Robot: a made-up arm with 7 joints.
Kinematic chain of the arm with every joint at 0, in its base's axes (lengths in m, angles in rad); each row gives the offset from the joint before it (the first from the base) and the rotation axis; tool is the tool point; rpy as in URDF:
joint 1: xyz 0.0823 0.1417 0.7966 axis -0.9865 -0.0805 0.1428
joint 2: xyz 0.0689 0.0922 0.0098 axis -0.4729 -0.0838 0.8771
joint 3: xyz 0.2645 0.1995 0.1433 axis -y
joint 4: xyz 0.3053 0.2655 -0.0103 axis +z
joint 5: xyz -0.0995 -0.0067 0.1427 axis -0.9 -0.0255 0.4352
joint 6: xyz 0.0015 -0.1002 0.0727 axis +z
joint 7: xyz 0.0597 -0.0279 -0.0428 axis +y
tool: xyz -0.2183 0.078 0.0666 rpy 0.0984 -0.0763 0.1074
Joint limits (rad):
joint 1: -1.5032..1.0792
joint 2: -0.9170..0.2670
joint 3: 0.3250..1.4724
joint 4: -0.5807..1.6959
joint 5: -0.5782..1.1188
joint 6: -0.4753..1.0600
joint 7: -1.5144..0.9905
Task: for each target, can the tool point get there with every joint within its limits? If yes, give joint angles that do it. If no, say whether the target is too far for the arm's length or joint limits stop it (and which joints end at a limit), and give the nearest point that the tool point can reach.
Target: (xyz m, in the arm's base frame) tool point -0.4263 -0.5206 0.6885
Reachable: no: joint limits stop it (at a limit: joint 1, joint 2, joint 3, joint 6) | nearest point 0.2075 -0.4577 0.7496 | short by 0.640 m
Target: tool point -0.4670 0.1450 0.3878
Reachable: no: joint limits stop it (at a limit: joint 1, joint 2, joint 3, joint 4, joint 6) | nearest point -0.1118 0.5570 0.4272 | short by 0.545 m
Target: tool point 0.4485 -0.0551 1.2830
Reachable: yes | joints -0.6227 -0.8240 0.9840 0.1594 -0.0840 -0.1952 0.4963
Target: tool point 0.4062 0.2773 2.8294
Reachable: no: too far | nearest point 0.4110 0.2224 1.7754 | short by 1.055 m
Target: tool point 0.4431 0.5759 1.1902
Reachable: yes | joints 0.2187 0.1181 0.4643 0.5603 -0.3758 0.8890 0.4368
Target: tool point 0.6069 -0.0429 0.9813
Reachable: yes | joints -0.9391 -0.7009 0.4304 0.2786 -0.2867 0.2404 -0.7650
